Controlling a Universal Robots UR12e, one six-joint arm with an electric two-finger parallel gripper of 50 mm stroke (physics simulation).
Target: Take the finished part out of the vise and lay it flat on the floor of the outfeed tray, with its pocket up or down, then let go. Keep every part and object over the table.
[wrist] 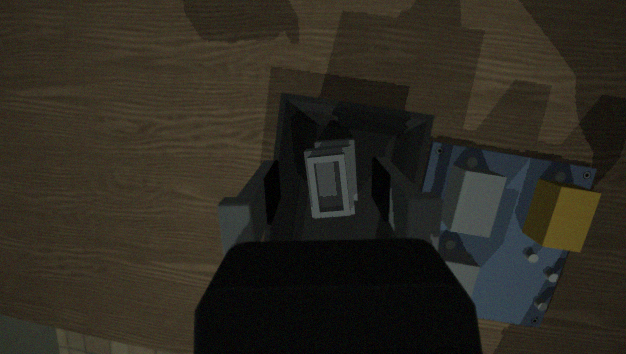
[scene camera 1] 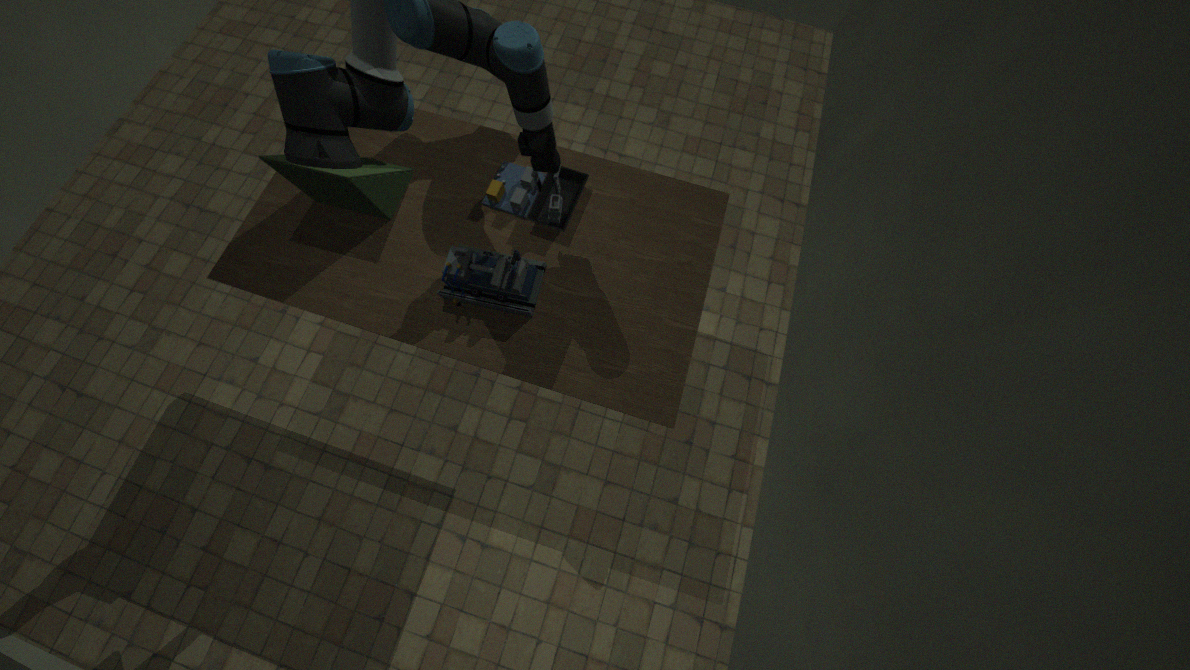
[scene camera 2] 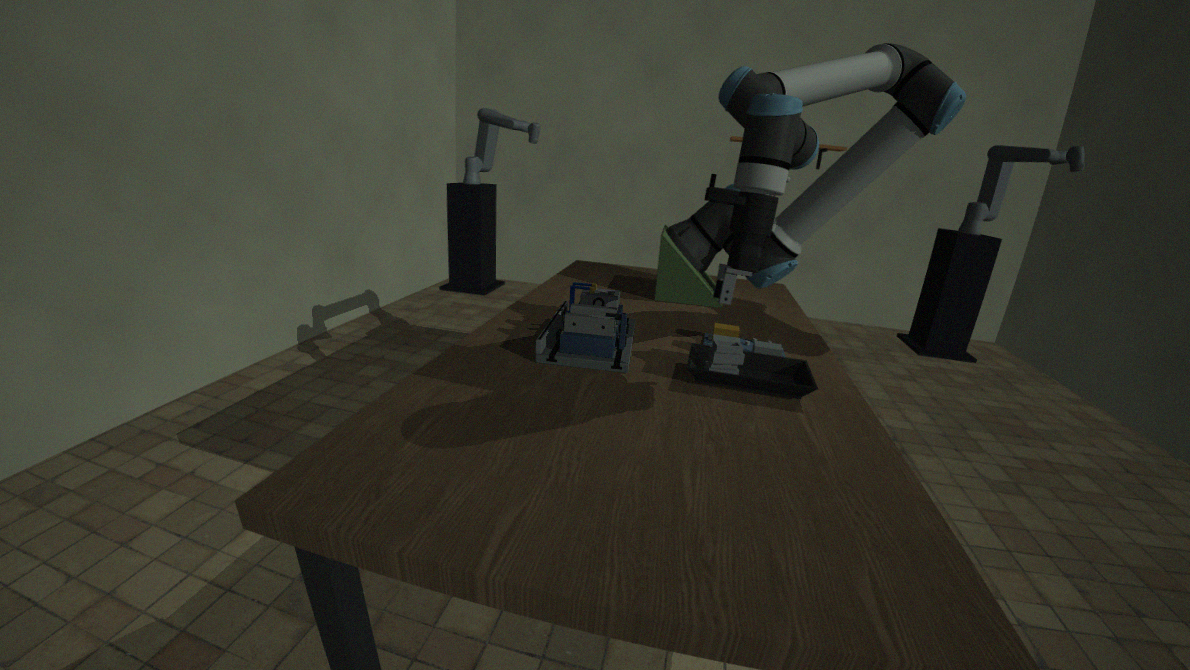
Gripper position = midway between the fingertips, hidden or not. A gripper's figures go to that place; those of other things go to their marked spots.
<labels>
My gripper (wrist: 325,178): 16 cm from the lens. A yellow block (wrist: 560,214) is 36 cm from the lens. A blue plate (wrist: 507,285) is 41 cm from the lens. The marked spots on the blue plate and the yellow block are 10 cm apart.
</labels>
